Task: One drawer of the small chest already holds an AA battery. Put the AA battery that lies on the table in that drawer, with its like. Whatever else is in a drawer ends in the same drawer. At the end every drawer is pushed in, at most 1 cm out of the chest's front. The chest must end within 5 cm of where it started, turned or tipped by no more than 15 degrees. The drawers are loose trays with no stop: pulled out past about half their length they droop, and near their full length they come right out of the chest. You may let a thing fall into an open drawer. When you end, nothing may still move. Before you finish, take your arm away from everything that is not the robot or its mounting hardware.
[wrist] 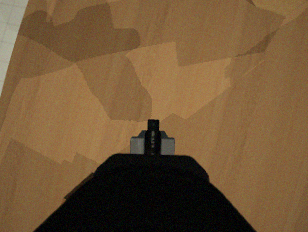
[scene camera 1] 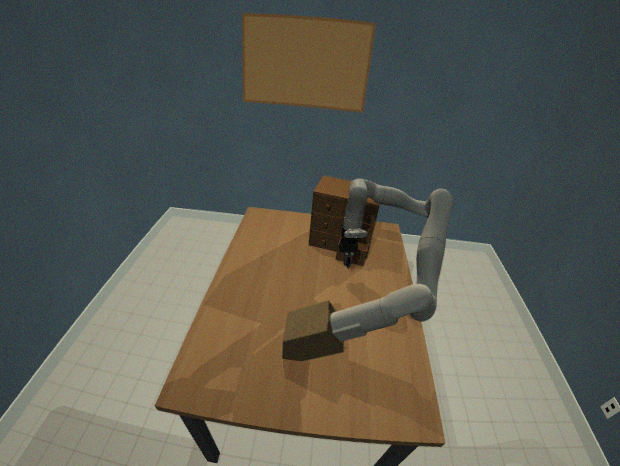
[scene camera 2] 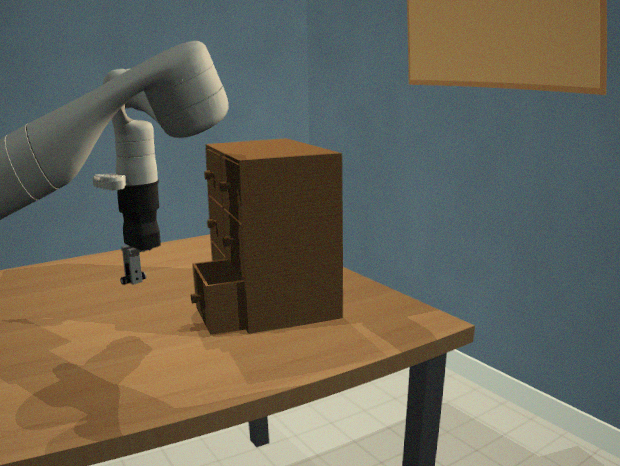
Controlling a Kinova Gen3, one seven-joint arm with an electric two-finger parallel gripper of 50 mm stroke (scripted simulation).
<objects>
small wooden chest: scene camera 1; scene camera 2; not seen in the wrist view (out of frame)
same spot on small wooden chest: [scene camera 1: 329,186] = [scene camera 2: 249,143]
</objects>
